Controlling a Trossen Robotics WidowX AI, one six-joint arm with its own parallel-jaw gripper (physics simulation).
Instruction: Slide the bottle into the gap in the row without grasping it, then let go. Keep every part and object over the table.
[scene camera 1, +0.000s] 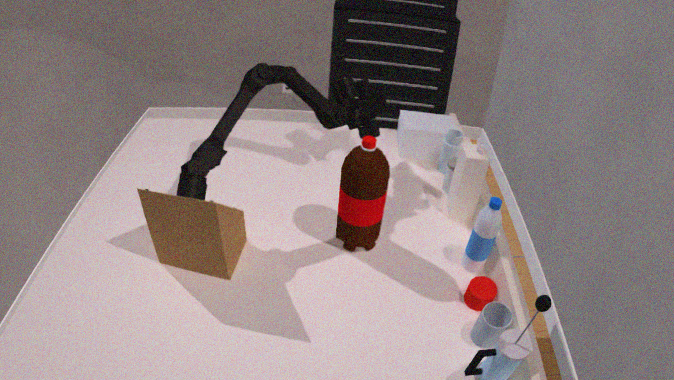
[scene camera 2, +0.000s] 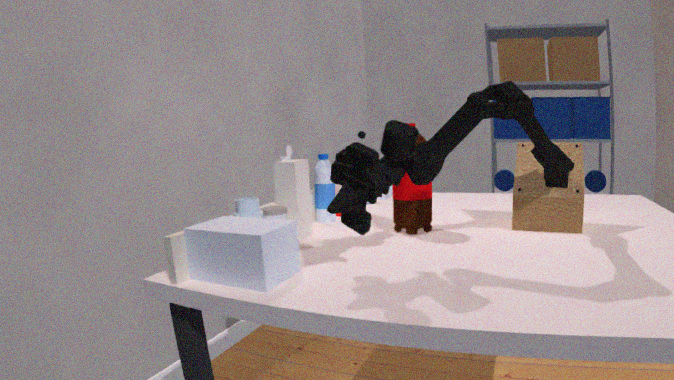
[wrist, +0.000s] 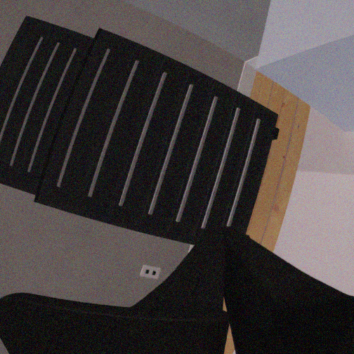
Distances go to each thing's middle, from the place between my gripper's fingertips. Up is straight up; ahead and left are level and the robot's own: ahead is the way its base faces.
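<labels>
I look at the pale box (scene camera 2: 258, 254), and my hand is 9 cm above it, 3 cm to the right of it and 20 cm short of it. The white carton (scene camera 2: 291, 177) is 2 cm below my hand, 31 cm ahead of it and 29 cm to the right of it, while the blue-capped bottle (scene camera 1: 489, 219) is 4 cm below my hand, 35 cm ahead of it and 50 cm to the right of it. A brown bottle (scene camera 1: 365, 172) is here too, 3 cm ahead of my hand and 47 cm to the right of it.
</labels>
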